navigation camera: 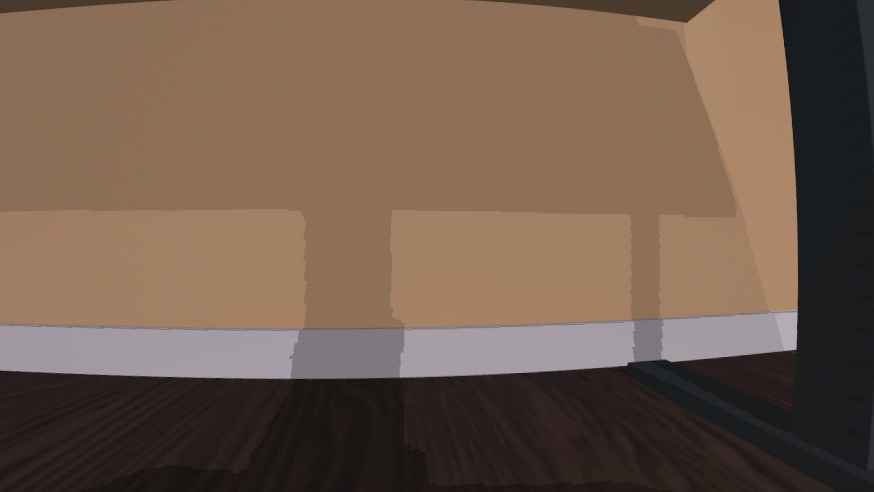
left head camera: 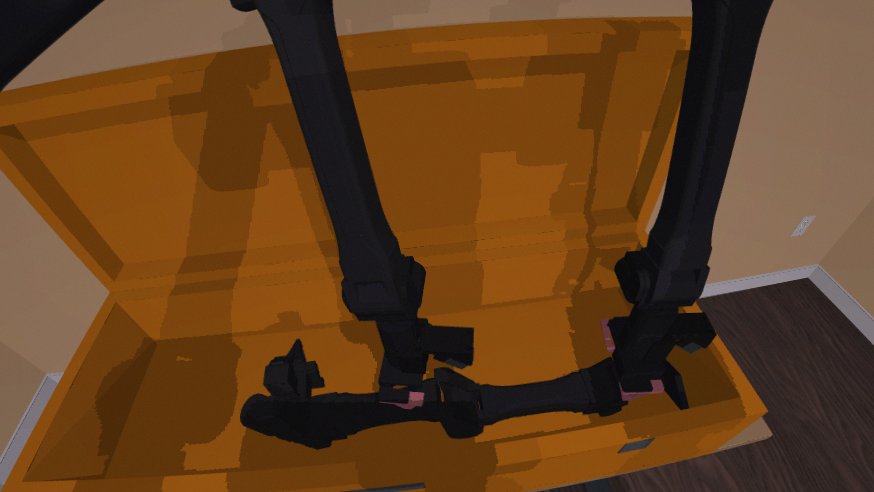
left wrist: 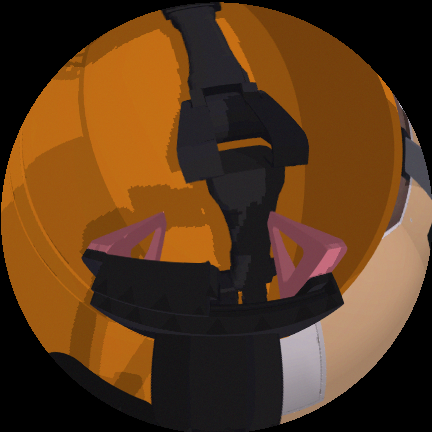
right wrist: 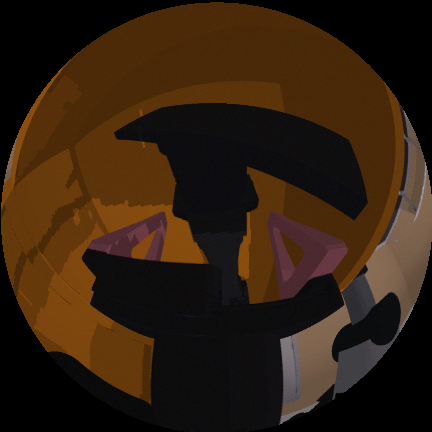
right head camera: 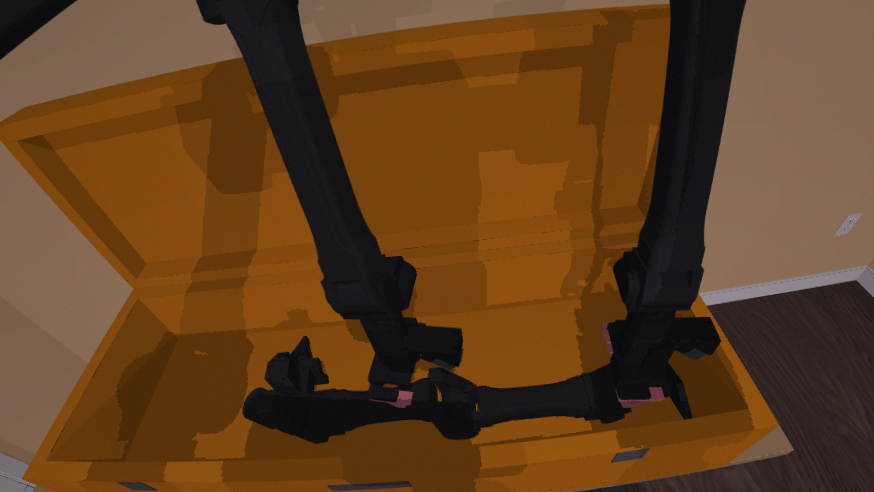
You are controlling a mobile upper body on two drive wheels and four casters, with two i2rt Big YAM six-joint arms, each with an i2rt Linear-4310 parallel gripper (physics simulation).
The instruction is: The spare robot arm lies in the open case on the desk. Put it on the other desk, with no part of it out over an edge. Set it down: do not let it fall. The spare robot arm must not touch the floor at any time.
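Places are measured from the left arm's base along level axes (x up, y ahead, z left), in metres.
Pixels of known places: left gripper, fingertip midpoint: (left head camera: 411,381) (left wrist: 216,217) (right head camera: 407,380); right gripper, fingertip midpoint: (left head camera: 618,374) (right wrist: 217,217) (right head camera: 620,380).
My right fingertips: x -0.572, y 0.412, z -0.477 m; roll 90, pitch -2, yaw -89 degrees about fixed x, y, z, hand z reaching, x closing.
Ahead of a thing's pixels: the offset from my right fingertips to its top centre. "pt": to the spot under its first point.
The black spare robot arm (left head camera: 532,398) (right head camera: 532,401) (left wrist: 245,185) (right wrist: 212,175) lies lengthwise in the open orange case (left head camera: 544,455) (right head camera: 550,457) (left wrist: 345,125), near its front wall. My left gripper (left head camera: 401,391) (right head camera: 392,392) (left wrist: 216,217) is open over the spare arm's left half. In the left wrist view the arm runs between the pink fingers, nearer the right one. My right gripper (left head camera: 623,366) (right head camera: 623,369) (right wrist: 217,217) is open around or just above the spare arm's right end, near its wide black crosspiece. Its grip depth is hidden. The other desk does not show.
The case's raised lid {pt dy +0.298, dx +0.331, dz +0.323 m} (left head camera: 428,128) (right head camera: 422,134) stands behind both arms. A pale desk corner {pt dy -0.090, dx -0.117, dz -0.276 m} (left head camera: 749,435) (right head camera: 764,451) shows under the case at the right. The navigation camera shows a dark upright (navigation camera: 831,244) and a dark floor bar (navigation camera: 721,406) at the right, before a wall.
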